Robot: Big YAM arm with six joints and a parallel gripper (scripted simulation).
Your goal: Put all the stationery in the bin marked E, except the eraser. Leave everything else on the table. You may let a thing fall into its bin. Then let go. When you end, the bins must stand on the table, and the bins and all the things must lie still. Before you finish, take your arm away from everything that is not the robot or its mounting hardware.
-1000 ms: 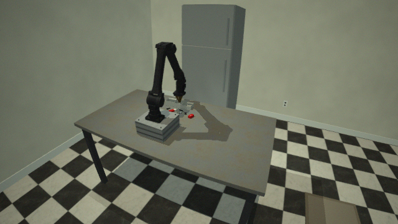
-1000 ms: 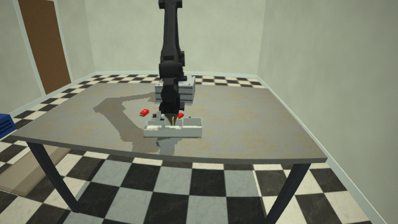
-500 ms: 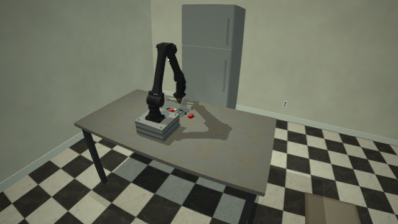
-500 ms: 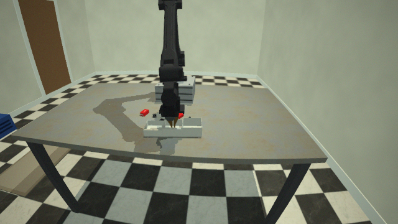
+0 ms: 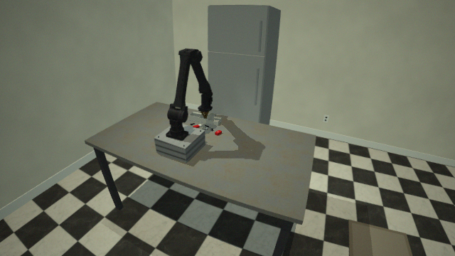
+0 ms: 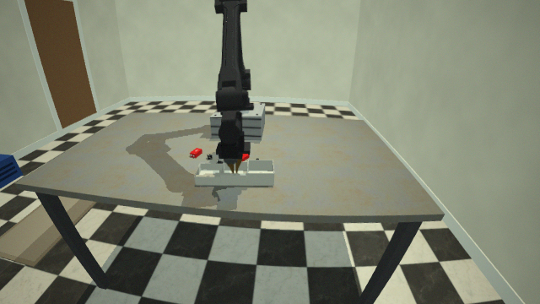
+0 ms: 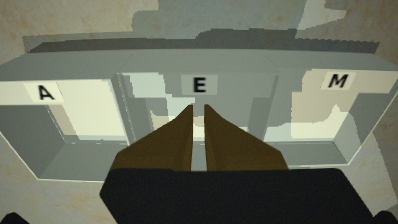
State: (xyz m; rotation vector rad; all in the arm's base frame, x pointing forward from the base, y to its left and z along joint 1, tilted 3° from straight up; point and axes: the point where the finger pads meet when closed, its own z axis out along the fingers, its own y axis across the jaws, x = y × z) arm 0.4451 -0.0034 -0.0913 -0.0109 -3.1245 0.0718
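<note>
Right now my hand is right at the joined bins. Round my hand: black AAA battery 10 cm behind, 6 cm to the right, 2 cm below; red item 12 cm behind, 2 cm below, 1 cm to the left; black bolt 10 cm behind, 7 cm to the left, 2 cm below.
</note>
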